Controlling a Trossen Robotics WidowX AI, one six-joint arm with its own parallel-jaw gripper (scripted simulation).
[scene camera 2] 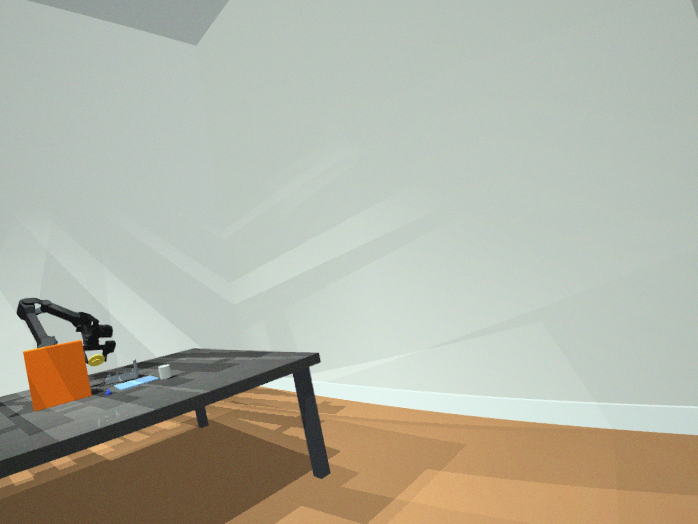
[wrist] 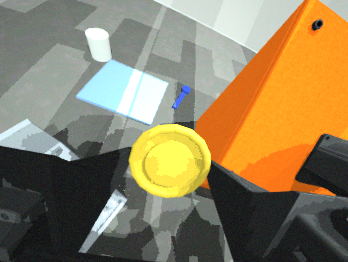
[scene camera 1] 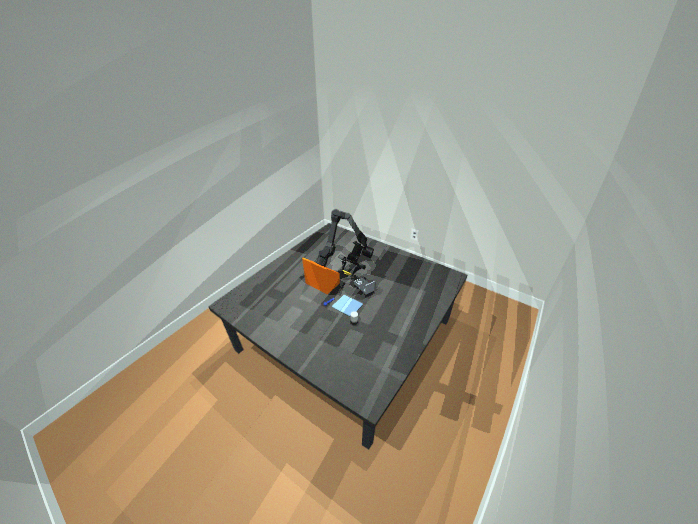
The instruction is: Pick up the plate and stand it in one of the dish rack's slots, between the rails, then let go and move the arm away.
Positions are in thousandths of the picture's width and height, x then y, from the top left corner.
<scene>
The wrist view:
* gripper: 490,605
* yellow plate: 493,613, held by the gripper
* light blue mat: 343,338
</scene>
